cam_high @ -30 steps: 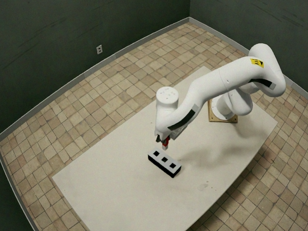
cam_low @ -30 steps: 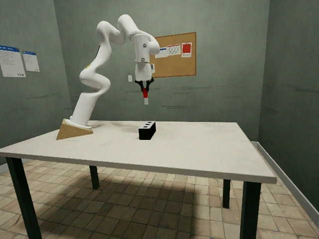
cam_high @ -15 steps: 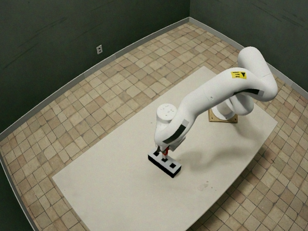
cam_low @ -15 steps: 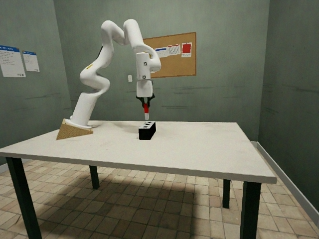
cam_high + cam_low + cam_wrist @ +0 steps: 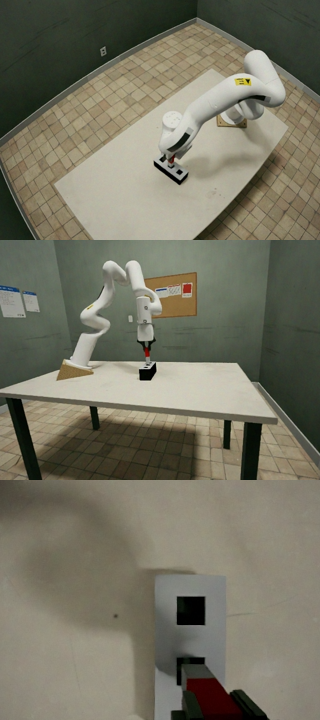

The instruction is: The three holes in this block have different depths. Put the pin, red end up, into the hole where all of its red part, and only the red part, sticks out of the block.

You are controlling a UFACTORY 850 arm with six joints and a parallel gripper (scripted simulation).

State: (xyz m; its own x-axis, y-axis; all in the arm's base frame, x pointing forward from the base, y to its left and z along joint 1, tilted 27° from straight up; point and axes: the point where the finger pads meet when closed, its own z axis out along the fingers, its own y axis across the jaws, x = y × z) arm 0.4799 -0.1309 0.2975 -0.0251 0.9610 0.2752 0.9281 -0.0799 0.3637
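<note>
Now: the pin 2 cm below my hand. Also, from my hand: black block: 15 cm below.
</note>
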